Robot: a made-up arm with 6 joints. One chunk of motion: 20 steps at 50 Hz.
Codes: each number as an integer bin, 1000 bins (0 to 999) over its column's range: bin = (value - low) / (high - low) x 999, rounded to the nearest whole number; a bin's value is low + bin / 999 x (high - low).
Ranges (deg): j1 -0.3..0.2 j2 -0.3..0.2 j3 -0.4..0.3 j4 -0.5..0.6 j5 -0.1..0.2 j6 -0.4..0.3
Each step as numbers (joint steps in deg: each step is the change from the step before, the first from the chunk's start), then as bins.
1 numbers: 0.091 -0.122 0.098 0.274 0.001 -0.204
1 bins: 781 356 711 703 336 280
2 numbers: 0.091 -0.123 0.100 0.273 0.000 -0.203
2 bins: 781 354 714 702 333 281
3 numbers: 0.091 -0.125 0.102 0.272 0.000 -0.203
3 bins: 781 350 716 701 333 281
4 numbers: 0.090 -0.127 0.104 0.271 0.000 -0.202
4 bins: 779 346 719 700 333 283
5 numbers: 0.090 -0.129 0.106 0.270 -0.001 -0.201
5 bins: 779 342 722 699 330 284
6 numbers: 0.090 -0.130 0.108 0.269 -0.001 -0.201
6 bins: 779 340 725 698 330 284
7 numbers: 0.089 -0.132 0.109 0.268 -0.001 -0.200
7 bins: 777 336 726 697 330 285
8 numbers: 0.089 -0.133 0.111 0.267 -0.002 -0.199
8 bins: 777 334 729 697 326 287
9 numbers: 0.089 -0.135 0.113 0.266 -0.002 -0.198
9 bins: 777 330 732 696 326 288
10 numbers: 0.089 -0.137 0.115 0.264 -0.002 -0.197
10 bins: 777 326 735 694 326 290
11 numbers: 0.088 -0.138 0.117 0.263 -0.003 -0.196
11 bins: 775 324 738 693 323 291
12 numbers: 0.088 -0.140 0.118 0.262 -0.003 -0.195
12 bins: 775 320 739 692 323 293
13 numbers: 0.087 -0.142 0.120 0.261 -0.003 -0.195
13 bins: 773 316 742 691 323 293
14 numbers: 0.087 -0.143 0.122 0.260 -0.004 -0.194
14 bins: 773 314 745 690 320 294
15 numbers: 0.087 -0.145 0.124 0.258 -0.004 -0.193
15 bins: 773 310 748 688 320 295
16 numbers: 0.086 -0.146 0.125 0.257 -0.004 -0.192
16 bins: 771 308 749 687 320 297
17 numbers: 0.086 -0.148 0.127 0.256 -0.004 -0.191
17 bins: 771 304 752 687 320 298
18 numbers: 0.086 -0.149 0.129 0.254 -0.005 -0.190
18 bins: 771 302 755 685 316 300
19 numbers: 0.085 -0.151 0.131 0.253 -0.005 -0.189
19 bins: 769 298 758 684 316 301
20 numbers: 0.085 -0.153 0.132 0.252 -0.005 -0.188
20 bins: 769 294 759 683 316 303
